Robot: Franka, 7 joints.
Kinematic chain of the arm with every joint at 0, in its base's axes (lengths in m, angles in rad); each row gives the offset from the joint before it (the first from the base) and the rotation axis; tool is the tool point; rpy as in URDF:
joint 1: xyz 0 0 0.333 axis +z
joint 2: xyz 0 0 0 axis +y
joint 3: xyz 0 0 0.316 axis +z
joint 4: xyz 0.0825 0 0 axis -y
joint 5: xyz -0.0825 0 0.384 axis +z
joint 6: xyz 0 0 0 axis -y
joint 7: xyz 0.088 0 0 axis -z
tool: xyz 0 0 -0.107 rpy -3.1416 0 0
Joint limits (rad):
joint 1: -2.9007..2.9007
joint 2: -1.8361..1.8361
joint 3: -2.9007..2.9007
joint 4: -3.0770..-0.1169
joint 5: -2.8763..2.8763
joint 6: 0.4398..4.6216
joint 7: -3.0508..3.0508
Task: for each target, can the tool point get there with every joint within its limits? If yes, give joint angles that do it. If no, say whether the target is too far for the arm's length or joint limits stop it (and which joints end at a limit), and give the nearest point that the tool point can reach.
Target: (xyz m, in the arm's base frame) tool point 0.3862 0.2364 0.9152
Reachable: yes | joints -1.8370 -1.1555 0.4355 -1.2135 1.3990 1.4805 -0.3054
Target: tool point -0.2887 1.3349 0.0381
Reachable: no: too far | nearest point -0.1773 0.8196 0.1519 | short by 0.539 m
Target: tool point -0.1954 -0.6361 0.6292
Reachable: yes | joints 0.3951 -0.4108 -1.9445 -1.4505 1.8269 2.9675 -0.0308
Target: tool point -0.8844 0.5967 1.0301
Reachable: no: too far | nearest point -0.5953 0.4017 0.8023 | short by 0.417 m
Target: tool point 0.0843 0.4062 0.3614
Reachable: yes | joints -0.2557 -0.5551 1.5820 -2.1637 -0.0127 1.2366 -1.7039
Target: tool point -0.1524 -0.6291 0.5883
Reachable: yes | joints -1.8844 0.7202 0.5073 -0.6277 2.2073 4.1092 -1.0511
